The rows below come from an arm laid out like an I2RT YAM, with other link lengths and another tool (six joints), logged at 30 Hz.
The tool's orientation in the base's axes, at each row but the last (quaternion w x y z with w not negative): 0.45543 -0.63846 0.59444 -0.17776; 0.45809 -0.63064 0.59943 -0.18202; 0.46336 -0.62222 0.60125 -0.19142; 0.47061 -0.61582 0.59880 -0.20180; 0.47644 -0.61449 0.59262 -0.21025
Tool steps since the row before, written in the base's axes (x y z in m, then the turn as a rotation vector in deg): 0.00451 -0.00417 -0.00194 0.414 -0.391 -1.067; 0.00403 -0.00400 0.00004 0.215 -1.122 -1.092; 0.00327 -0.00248 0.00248 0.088 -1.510 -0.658; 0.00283 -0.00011 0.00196 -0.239 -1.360 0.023; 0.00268 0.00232 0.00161 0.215 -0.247 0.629
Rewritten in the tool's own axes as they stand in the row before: 0.00549 -0.00166 0.00293 0.791 0.551 0.730; 0.00455 -0.00296 0.00168 1.431 0.587 0.325; 0.00217 -0.00425 0.00051 1.625 0.251 -0.126; 0.00005 -0.00318 0.00133 1.206 -0.106 -0.665; -0.00209 -0.00240 0.00225 0.082 -0.677 -0.194
